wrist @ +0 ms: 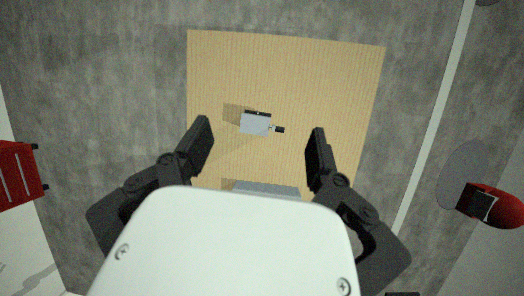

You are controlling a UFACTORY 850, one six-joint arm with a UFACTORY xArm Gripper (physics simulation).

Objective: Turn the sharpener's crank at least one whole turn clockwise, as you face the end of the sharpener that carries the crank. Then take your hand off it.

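Note:
The sharpener (255, 124) is a small light grey box with a black strip along its upper edge, standing on the wooden table top (285, 65). Its crank (279, 129) sticks out from the box's right end, with a short pale arm and a black handle. My gripper (259, 133) is open and empty, its two dark fingers wide apart. It hangs high above the table. In the view the sharpener and crank show between and slightly above the fingertips, well below them in height. The crank's exact turn angle is too small to tell.
A grey block (266, 189) shows at the table's near side, partly hidden by the white gripper housing. A red cabinet (19, 175) stands at the left. A red rounded object (502, 208) is at the right. A pale stripe (434, 120) runs along the grey floor.

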